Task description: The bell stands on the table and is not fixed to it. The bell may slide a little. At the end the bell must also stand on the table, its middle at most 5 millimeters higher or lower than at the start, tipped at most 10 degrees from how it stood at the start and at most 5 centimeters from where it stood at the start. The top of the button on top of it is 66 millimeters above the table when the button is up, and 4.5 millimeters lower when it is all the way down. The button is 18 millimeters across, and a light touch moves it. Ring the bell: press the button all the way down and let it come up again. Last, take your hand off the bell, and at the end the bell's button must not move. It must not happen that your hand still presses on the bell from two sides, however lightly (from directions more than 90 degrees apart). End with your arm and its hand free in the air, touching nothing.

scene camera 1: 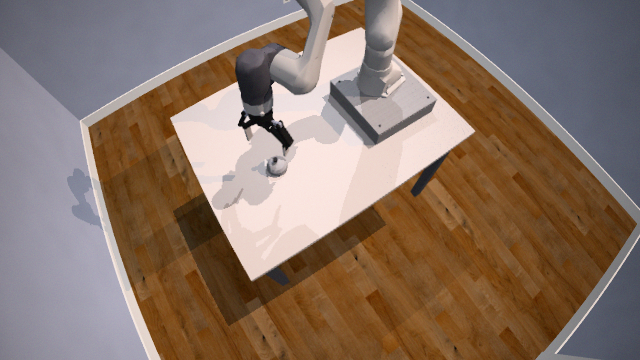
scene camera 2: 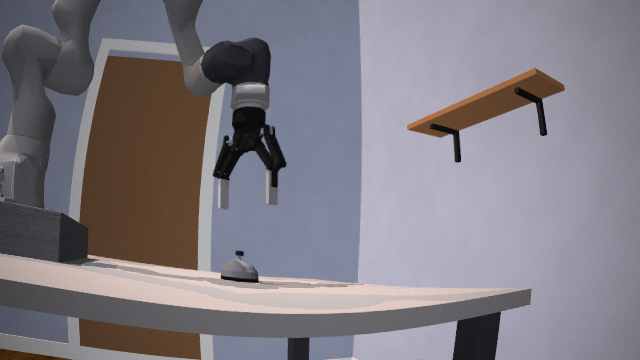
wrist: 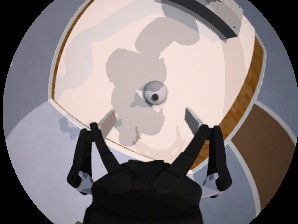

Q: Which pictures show the gripper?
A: Scene camera 1, scene camera 2 and the wrist view: all of them.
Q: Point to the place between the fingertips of the gripper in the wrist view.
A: At 149,114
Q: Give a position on a bell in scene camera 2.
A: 238,270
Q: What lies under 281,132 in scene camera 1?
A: The gripper.
